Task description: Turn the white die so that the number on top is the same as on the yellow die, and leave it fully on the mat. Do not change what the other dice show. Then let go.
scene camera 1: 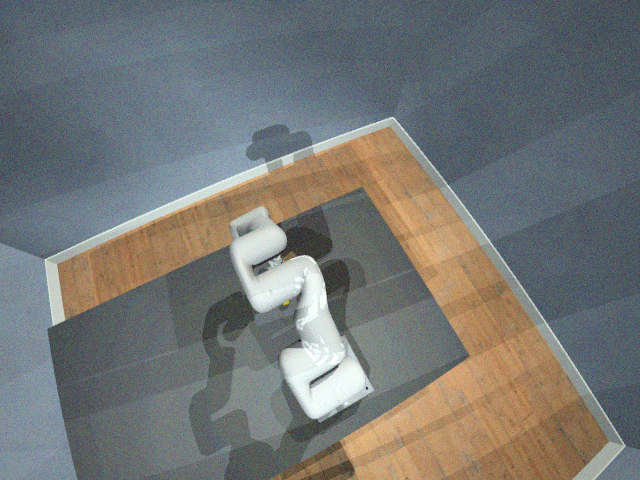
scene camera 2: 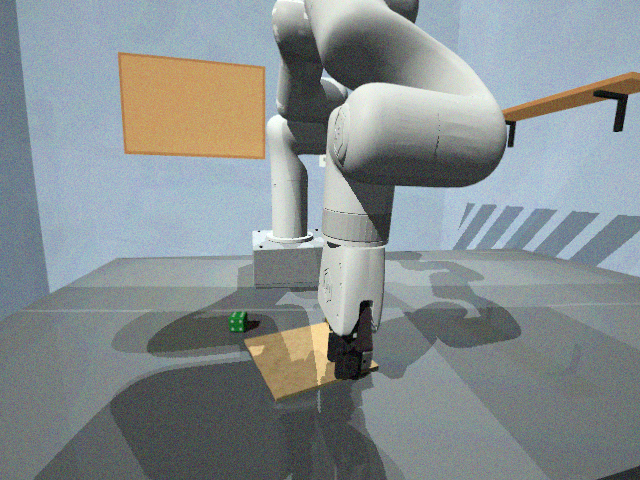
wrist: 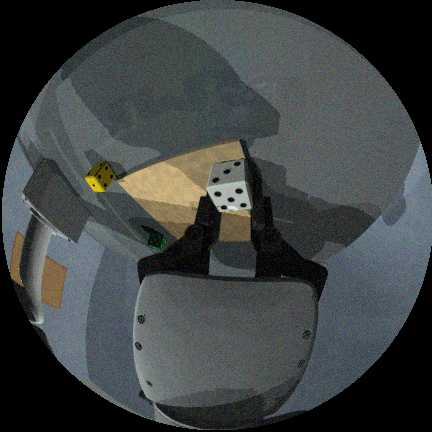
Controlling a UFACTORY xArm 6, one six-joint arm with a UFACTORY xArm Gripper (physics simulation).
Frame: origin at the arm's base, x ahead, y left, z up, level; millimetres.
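Seen in the pictures: gripper, fingertip midpoint: (scene camera 2: pixel 342 367) (wrist: pixel 235 191); arm's base, link origin: (scene camera 2: pixel 290 237) (wrist: pixel 42 219).
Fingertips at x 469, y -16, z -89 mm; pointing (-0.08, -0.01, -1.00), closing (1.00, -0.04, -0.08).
Pixels of each thing's top centre, then the offset from my fingertips to it. Level surfaces: height alone.
- white die, top centre: (wrist: pixel 228 200) dy +21, dx +1, dz +27 mm
- tan mat, top centre: (wrist: pixel 193 212) (scene camera 2: pixel 307 351) dy -35, dx -48, dz -1 mm
- yellow die, top centre: (wrist: pixel 93 184) (scene camera 1: pixel 285 300) dy +36, dx -143, dz +20 mm
- green die, top centre: (scene camera 2: pixel 238 314) (wrist: pixel 154 248) dy -126, dx -147, dz +20 mm
- dark table, surface height: dz -5 mm
My gripper (scene camera 2: pixel 352 364) (wrist: pixel 235 191) is shut on the white die (wrist: pixel 229 184), low over the right part of the tan mat (scene camera 2: pixel 289 356) (wrist: pixel 165 182). In the wrist view the white die's upper face shows three pips; its lower face, towards the palm, shows several. The fingers hide it in scene camera 2, and whether it touches the mat cannot be told. The yellow die (wrist: pixel 100 176) (scene camera 1: pixel 285 303) stands off the mat near its corner; its face that seems to be on top shows one pip, the side face several. The gripper is hidden by the arm in scene camera 1.
The green die (scene camera 2: pixel 237 321) (wrist: pixel 156 240) stands on the dark table (scene camera 2: pixel 175 413), off the mat's left side in scene camera 2. The robot base (scene camera 2: pixel 286 266) (wrist: pixel 57 200) stands behind the mat. A shelf (scene camera 2: pixel 568 98) is on the wall at the right.
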